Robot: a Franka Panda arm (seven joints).
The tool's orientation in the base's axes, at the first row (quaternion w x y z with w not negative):
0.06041 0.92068 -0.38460 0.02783
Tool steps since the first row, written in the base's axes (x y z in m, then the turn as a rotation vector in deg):
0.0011 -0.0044 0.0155 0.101 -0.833 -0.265
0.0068 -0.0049 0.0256 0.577 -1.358 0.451
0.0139 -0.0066 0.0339 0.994 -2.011 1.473
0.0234 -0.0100 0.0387 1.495 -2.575 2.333
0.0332 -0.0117 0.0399 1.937 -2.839 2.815
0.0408 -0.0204 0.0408 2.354 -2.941 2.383
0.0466 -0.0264 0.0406 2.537 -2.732 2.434
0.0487 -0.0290 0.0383 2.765 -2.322 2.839
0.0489 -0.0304 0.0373 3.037 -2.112 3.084
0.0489 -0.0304 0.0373 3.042 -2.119 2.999
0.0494 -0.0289 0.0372 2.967 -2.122 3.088
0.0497 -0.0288 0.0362 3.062 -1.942 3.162
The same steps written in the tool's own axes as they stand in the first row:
0.0054 0.0037 -0.0148 0.632 0.485 0.374
0.0107 0.0009 -0.0247 1.407 0.576 -0.264
0.0177 -0.0022 -0.0327 2.260 0.826 -1.188
0.0273 -0.0062 -0.0369 3.093 0.940 -1.964
0.0355 -0.0119 -0.0378 3.637 0.853 -2.404
0.0470 -0.0112 -0.0375 3.960 0.589 -1.961
0.0553 -0.0111 -0.0365 3.946 0.317 -2.038
0.0584 -0.0110 -0.0339 3.857 -0.094 -2.493
0.0594 -0.0103 -0.0327 3.924 -0.412 -2.762
0.0594 -0.0103 -0.0327 3.924 -0.418 -2.677
0.0587 -0.0117 -0.0328 3.882 -0.355 -2.765
0.0588 -0.0120 -0.0318 3.829 -0.541 -2.862

